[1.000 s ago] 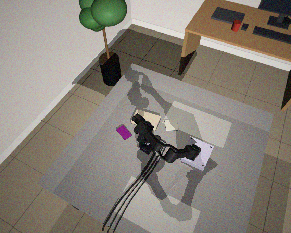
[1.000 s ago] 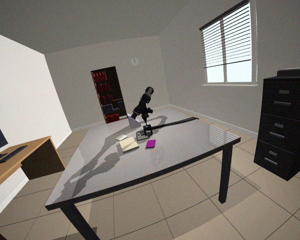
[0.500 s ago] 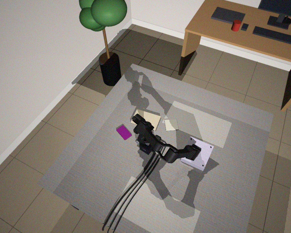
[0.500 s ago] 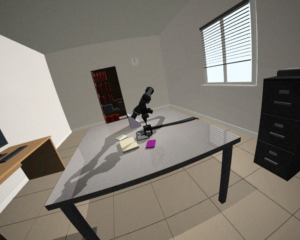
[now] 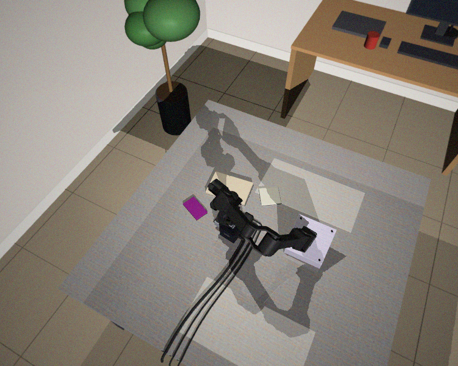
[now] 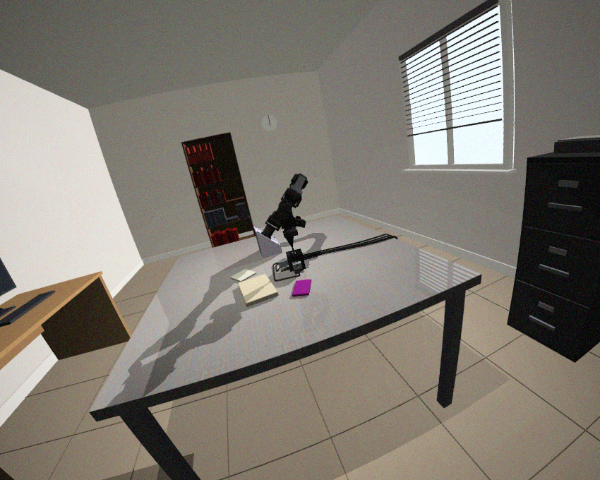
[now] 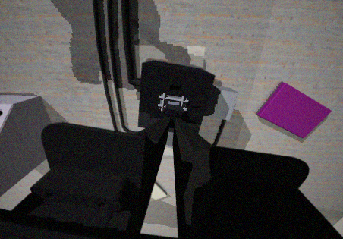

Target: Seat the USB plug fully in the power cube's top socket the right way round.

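Now: the silver-edged USB plug 20 mm below my gripper tip. Round my gripper tip: beige notebook 140 mm ahead, 200 mm to the right, 100 mm below; small note 50 mm behind, 270 mm to the right, 110 mm below; magenta card 220 mm ahead, 10 mm to the right, 110 mm below.
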